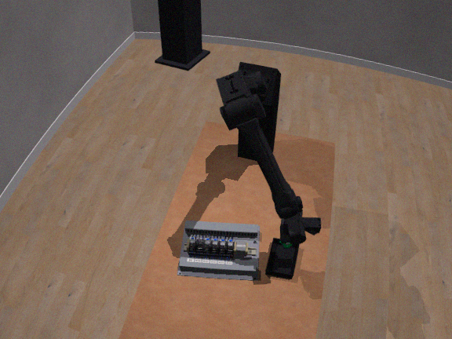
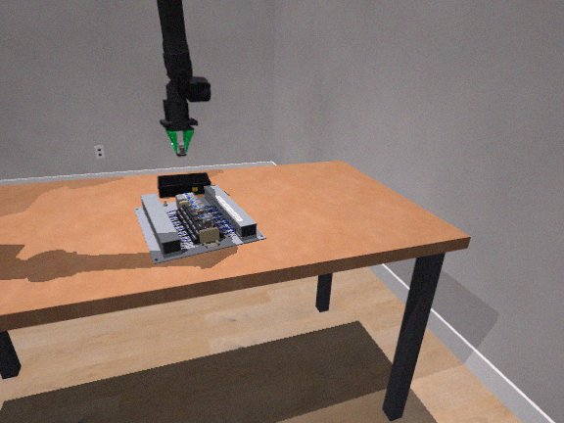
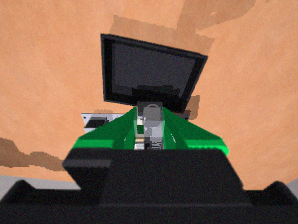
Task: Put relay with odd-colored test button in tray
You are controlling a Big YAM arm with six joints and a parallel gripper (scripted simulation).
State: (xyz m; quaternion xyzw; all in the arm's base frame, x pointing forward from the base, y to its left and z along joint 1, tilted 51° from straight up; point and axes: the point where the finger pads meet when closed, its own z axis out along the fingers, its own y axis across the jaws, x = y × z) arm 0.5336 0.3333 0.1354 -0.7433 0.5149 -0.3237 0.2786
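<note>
Right now the grey relay is right at my hand. The rest, counted from my hand: black tray 12 cm below.
</note>
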